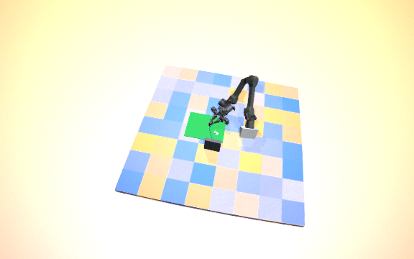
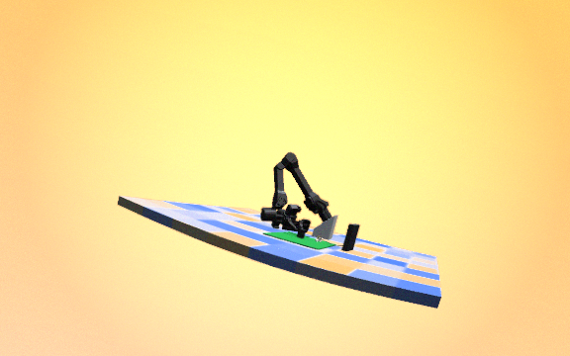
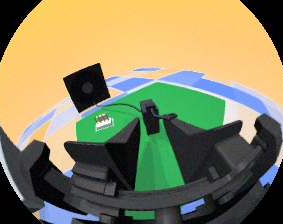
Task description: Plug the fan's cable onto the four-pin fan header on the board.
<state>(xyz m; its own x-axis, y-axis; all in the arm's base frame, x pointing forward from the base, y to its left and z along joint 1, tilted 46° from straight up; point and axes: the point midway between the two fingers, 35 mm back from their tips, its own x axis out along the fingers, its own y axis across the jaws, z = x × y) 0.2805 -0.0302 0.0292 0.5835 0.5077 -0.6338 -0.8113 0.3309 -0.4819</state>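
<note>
Now: gripper tip 1 cm to the right of the dark plug, 1 cm short of it and 1 cm above it. From my gripper tip the other things lie so: white four-pin header 8 cm to the left, 5 cm behind, 3 cm below; then green board 5 cm below, 4 cm to the left, 4 cm ahead; then black fan 22 cm to the left, 5 cm behind, 3 cm above.
</note>
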